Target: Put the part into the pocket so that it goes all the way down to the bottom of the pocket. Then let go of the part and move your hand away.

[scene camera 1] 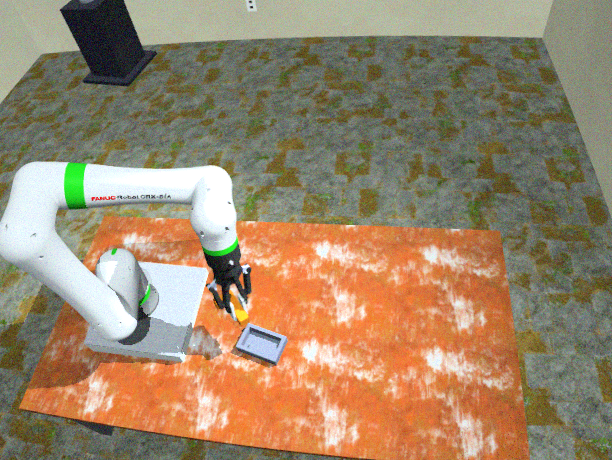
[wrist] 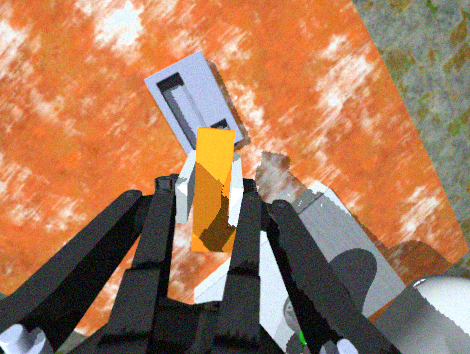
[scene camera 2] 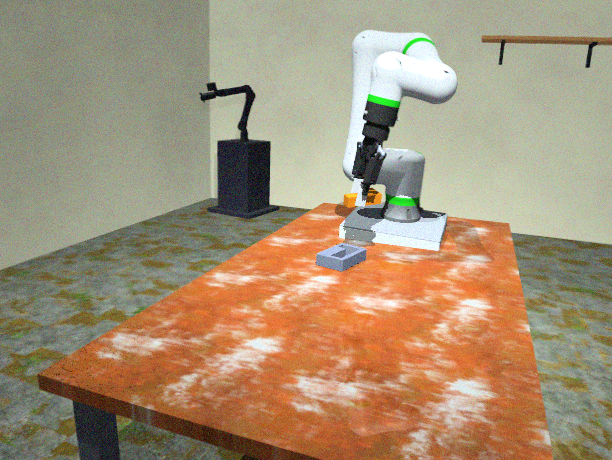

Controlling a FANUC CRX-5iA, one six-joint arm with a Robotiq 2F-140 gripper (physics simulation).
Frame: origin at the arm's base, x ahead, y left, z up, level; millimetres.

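Seen in the pictures: gripper, fingertip midpoint: (scene camera 1: 239,314) (wrist: 214,166) (scene camera 2: 356,203); arm's base, origin of the base link: (scene camera 2: 399,216).
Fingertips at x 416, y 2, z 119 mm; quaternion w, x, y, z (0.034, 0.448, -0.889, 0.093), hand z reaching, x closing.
Observation:
Pixels of each thing's middle, then the offset from my fingertips to it. Level surfaces: height alone.
- orange block, body centre: (wrist: 229,190) (scene camera 2: 360,197) (scene camera 1: 231,310) dy +1, dx -22, dz +16 mm
- grey-blue block, body centre: (wrist: 196,110) (scene camera 2: 341,256) (scene camera 1: 262,343) dy -15, dx +49, dz -155 mm
- white table top, its level: dz -173 mm
The part is an orange block (scene camera 1: 240,315) (scene camera 2: 353,200) (wrist: 215,165). My gripper (scene camera 1: 238,306) (scene camera 2: 363,199) (wrist: 214,166) is shut on it, with pale fingertips on its two long sides, and holds it in the air above the table. The pocket is a rectangular recess in a grey-blue block (scene camera 1: 278,350) (scene camera 2: 345,263) (wrist: 214,85) that lies on the table. In the wrist view the held part covers the near end of the pocket block and stands at an angle to it. The visible stretch of the pocket holds no part.
The orange and white table top (scene camera 1: 400,310) (scene camera 2: 300,325) (wrist: 75,125) bears the robot's pale base plate (scene camera 1: 175,280) (scene camera 2: 410,239), close beside the pocket block. A dark pedestal (scene camera 1: 107,45) (scene camera 2: 243,175) stands on the floor beyond the table. A wooden shelf (scene camera 2: 545,40) is on the wall.

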